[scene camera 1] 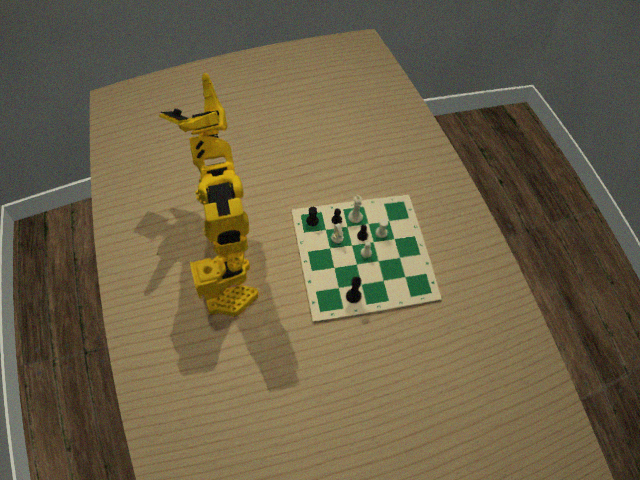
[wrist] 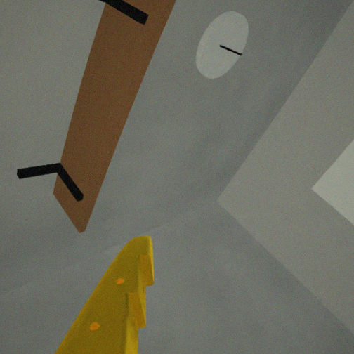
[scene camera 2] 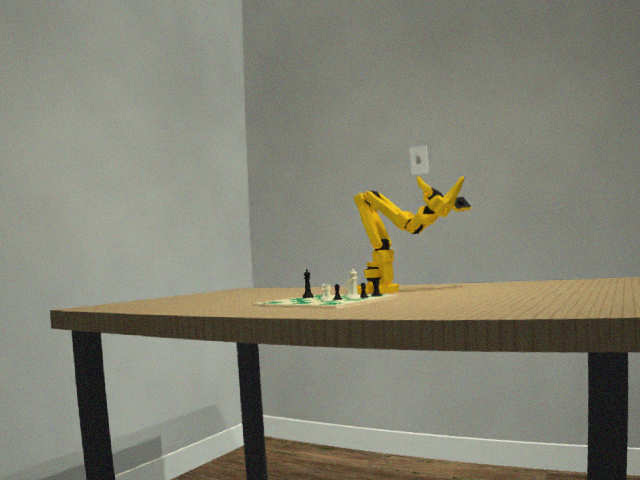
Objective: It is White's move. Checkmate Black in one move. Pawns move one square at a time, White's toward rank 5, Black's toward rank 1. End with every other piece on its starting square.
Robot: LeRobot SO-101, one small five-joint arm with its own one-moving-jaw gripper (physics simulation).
Note:
In view: a chessboard [scene camera 1: 398, 274].
The chessboard is seen too in scene camera 2 [scene camera 2: 299, 302]. The wrist view does not show the chessboard: it is out of frame.

